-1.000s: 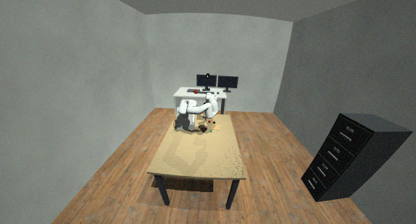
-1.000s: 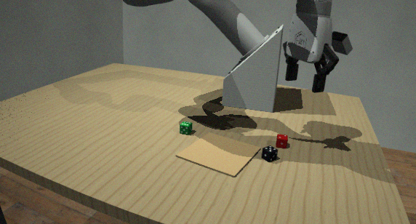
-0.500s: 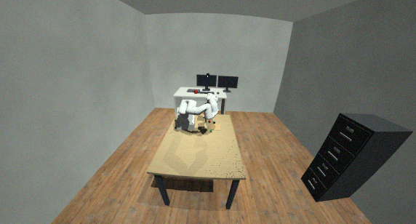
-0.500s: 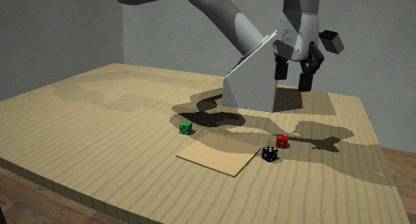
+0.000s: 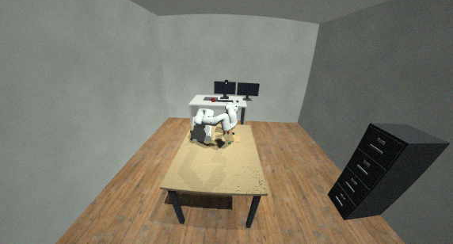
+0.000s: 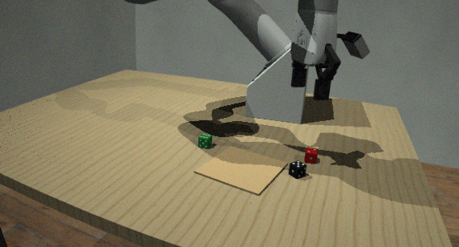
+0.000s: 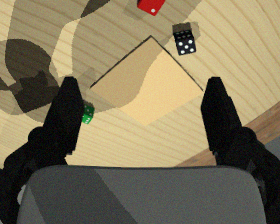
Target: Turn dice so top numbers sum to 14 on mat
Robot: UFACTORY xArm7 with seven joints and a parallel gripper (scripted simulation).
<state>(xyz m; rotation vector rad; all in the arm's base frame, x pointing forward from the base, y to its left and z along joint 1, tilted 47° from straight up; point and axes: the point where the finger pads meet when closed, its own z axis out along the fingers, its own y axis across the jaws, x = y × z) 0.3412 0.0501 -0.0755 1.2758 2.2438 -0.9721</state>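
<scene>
Now: hand 210 mm to the left of the green die and 150 mm above it. From my hand the other things lie so: red die (150 mm below, 20 mm to the left); black die (150 mm below, 70 mm ahead); tan mat (160 mm below, 110 mm to the right, 80 mm ahead).
</scene>
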